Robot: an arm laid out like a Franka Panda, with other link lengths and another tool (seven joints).
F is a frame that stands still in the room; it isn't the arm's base.
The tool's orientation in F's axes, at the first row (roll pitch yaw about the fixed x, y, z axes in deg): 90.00, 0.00, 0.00
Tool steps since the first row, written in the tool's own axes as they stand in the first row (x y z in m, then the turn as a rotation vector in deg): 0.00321, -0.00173, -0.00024, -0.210, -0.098, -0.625; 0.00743, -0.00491, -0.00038, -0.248, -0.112, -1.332; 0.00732, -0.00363, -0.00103, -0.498, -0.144, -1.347; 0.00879, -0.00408, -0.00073, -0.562, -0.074, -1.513; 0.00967, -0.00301, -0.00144, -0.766, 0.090, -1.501; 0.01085, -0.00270, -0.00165, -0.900, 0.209, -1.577; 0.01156, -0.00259, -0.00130, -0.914, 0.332, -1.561; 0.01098, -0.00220, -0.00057, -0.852, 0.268, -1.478; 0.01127, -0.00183, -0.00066, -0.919, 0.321, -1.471; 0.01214, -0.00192, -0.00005, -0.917, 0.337, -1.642; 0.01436, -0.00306, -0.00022, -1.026, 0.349, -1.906
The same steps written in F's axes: 0.00321, 0.00024, -0.00173, -0.210, 0.625, -0.098; 0.00743, 0.00038, -0.00491, -0.248, 1.332, -0.112; 0.00732, 0.00103, -0.00363, -0.498, 1.347, -0.144; 0.00879, 0.00073, -0.00408, -0.562, 1.513, -0.074; 0.00967, 0.00144, -0.00301, -0.766, 1.501, 0.090; 0.01085, 0.00165, -0.00270, -0.900, 1.577, 0.209; 0.01156, 0.00130, -0.00259, -0.914, 1.561, 0.332; 0.01098, 0.00057, -0.00220, -0.852, 1.478, 0.268; 0.01127, 0.00066, -0.00183, -0.919, 1.471, 0.321; 0.01214, 0.00005, -0.00192, -0.917, 1.642, 0.337; 0.01436, 0.00022, -0.00306, -1.026, 1.906, 0.349
